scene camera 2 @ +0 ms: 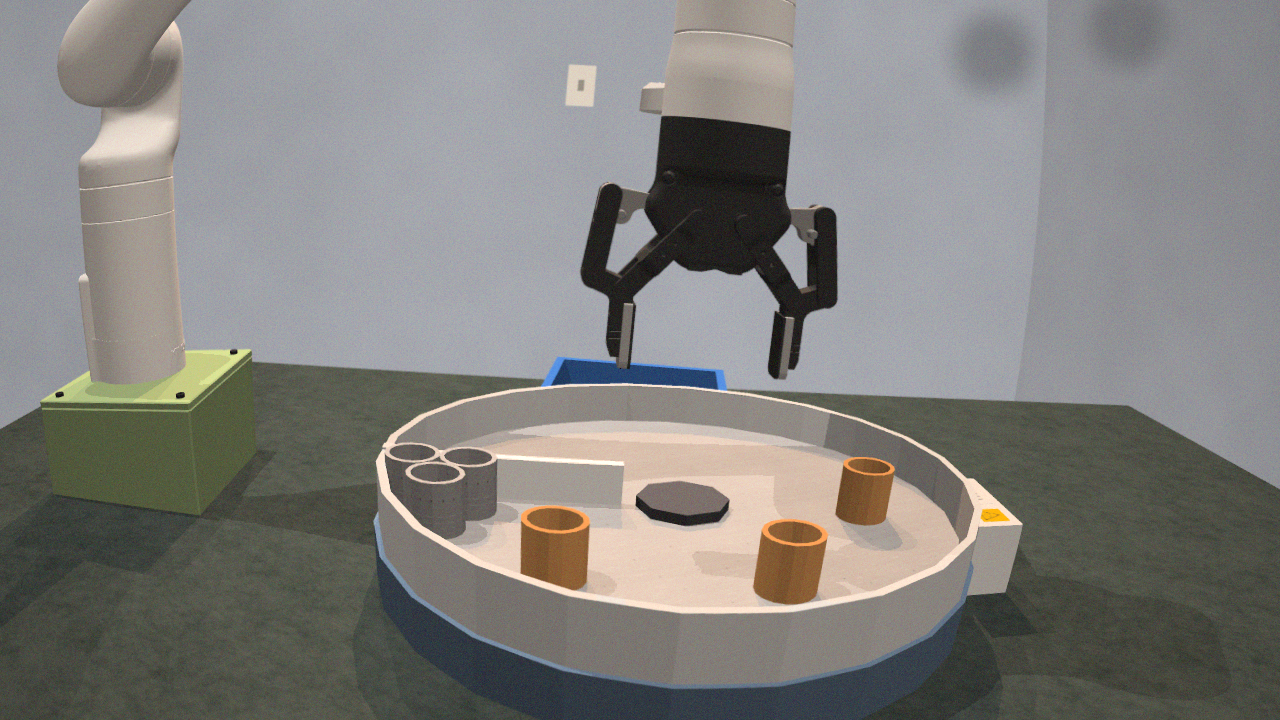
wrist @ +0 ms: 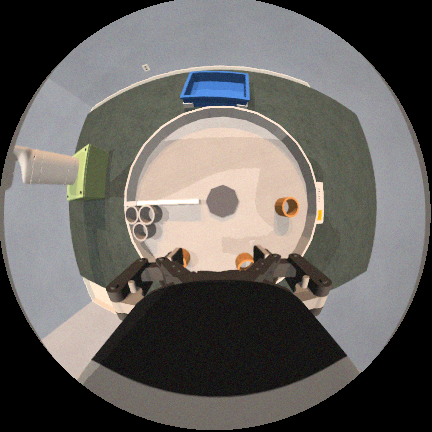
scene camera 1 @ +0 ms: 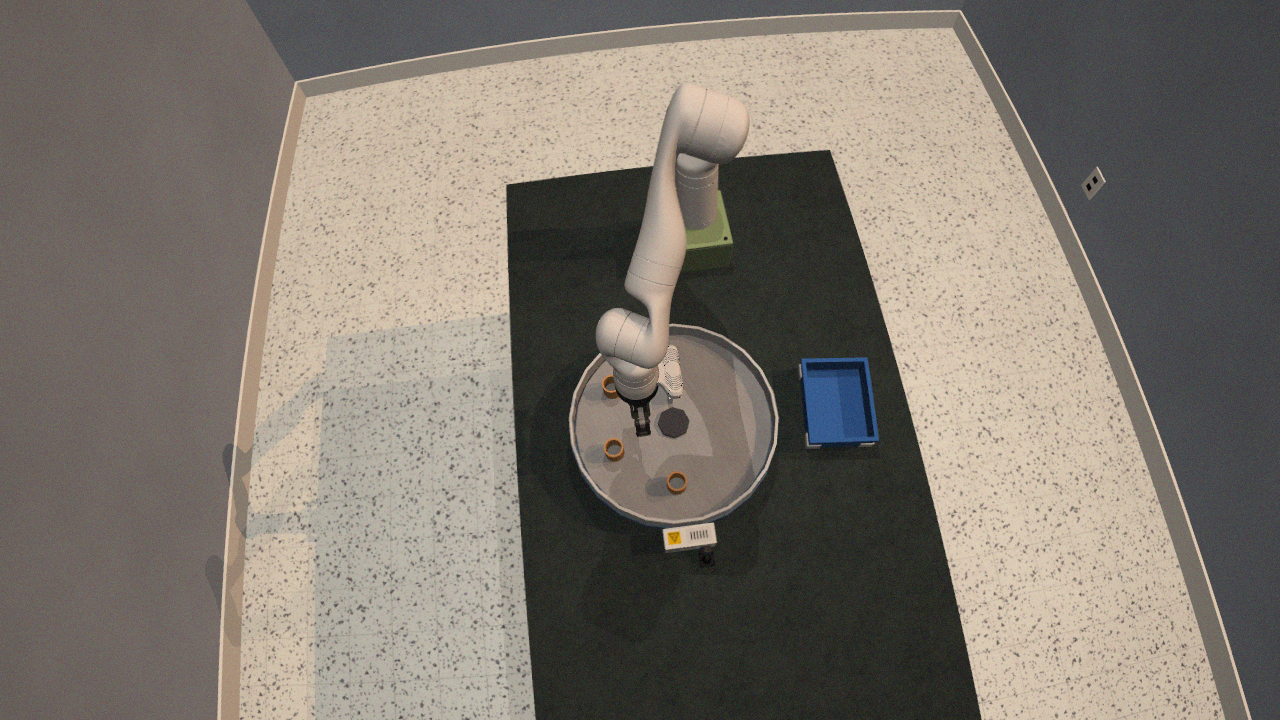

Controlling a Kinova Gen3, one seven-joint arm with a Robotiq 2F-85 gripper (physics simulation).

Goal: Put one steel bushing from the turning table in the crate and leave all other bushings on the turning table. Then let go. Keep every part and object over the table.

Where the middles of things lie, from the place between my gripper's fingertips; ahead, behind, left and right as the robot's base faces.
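Blue crate (scene camera 1: 838,405): my hand 7 cm short of it, 42 cm to the right of it, 14 cm above it.
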